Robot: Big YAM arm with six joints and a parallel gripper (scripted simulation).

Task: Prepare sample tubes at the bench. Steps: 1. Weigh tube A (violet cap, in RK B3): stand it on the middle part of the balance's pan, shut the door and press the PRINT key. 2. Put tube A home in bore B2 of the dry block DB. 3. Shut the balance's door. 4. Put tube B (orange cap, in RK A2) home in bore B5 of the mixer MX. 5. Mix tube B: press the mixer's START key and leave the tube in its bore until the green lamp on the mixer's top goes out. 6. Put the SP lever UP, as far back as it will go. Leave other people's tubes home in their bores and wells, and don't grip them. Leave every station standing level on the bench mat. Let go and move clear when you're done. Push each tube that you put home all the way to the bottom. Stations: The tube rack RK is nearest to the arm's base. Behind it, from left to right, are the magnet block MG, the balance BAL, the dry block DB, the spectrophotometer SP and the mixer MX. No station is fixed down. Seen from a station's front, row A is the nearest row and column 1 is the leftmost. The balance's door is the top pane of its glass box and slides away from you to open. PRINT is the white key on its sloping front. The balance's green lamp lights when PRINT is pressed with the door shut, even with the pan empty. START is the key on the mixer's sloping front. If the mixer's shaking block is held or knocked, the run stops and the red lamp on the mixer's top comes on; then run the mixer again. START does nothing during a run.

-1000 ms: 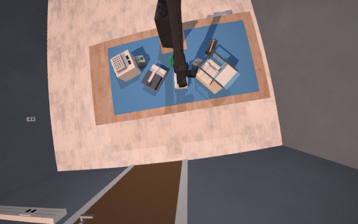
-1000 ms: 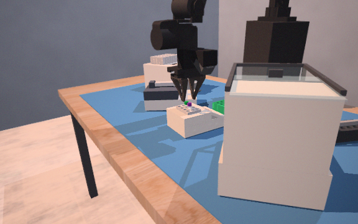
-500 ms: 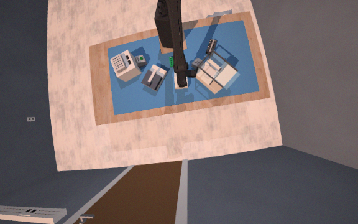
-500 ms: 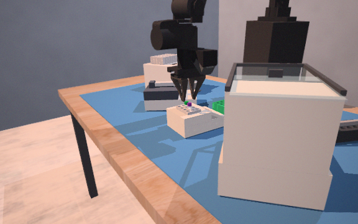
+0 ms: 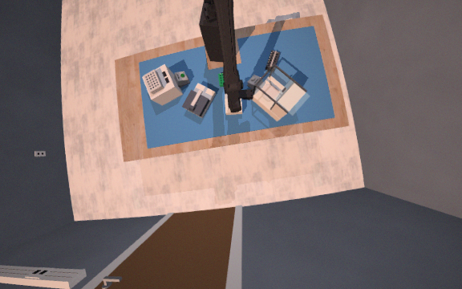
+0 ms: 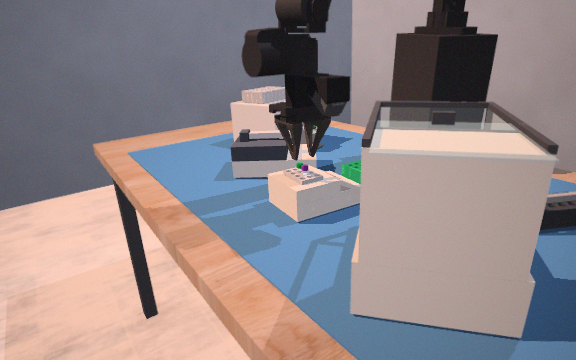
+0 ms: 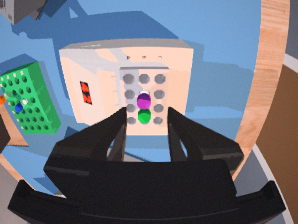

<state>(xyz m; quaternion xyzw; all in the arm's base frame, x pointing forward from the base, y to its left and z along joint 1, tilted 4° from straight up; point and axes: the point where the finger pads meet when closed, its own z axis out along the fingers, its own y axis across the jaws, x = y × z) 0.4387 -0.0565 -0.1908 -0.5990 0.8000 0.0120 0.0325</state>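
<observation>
Right now my hand is 9 cm short of the balance door, 29 cm to the right of it and 10 cm below it. Round my hand: dry block: 3 cm behind, 8 cm below; then rack: 21 cm behind, 2 cm to the left, 9 cm below; then blue-capped tube: 20 cm behind, 3 cm to the left, 8 cm below.
</observation>
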